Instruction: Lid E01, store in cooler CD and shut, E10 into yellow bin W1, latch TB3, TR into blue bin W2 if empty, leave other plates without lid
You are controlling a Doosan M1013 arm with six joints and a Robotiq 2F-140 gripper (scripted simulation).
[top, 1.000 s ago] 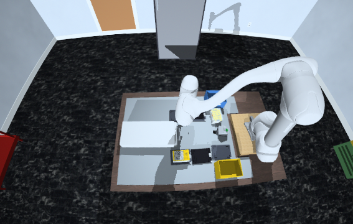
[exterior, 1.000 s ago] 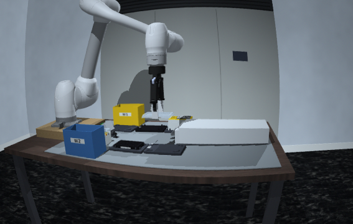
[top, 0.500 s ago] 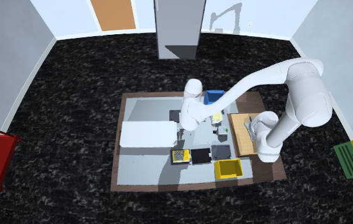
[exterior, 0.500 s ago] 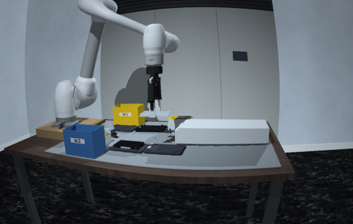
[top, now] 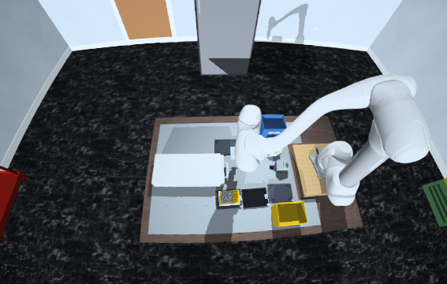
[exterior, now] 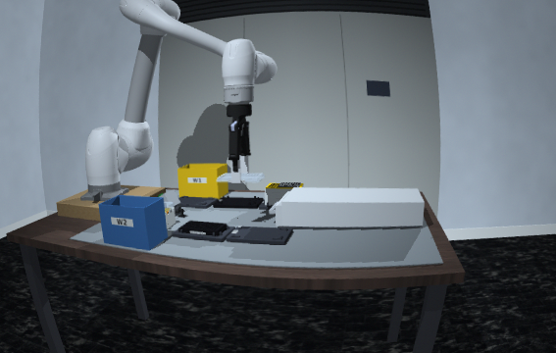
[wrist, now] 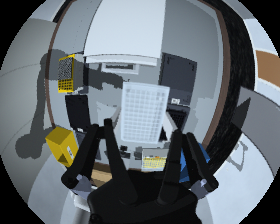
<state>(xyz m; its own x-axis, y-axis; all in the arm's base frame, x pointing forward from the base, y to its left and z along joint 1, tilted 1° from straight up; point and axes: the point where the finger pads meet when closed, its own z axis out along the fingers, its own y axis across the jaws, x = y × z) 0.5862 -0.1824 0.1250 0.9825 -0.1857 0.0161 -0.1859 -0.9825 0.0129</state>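
My gripper is now 430 mm to the right of the yellow bin W1, 200 mm past it and 130 mm above it. Round my hand: pale plate (20 mm below); then black plate (150 mm below, 110 mm behind, 100 mm to the right); then grey plate lid (200 mm ahead, 140 mm below, 40 mm to the left).
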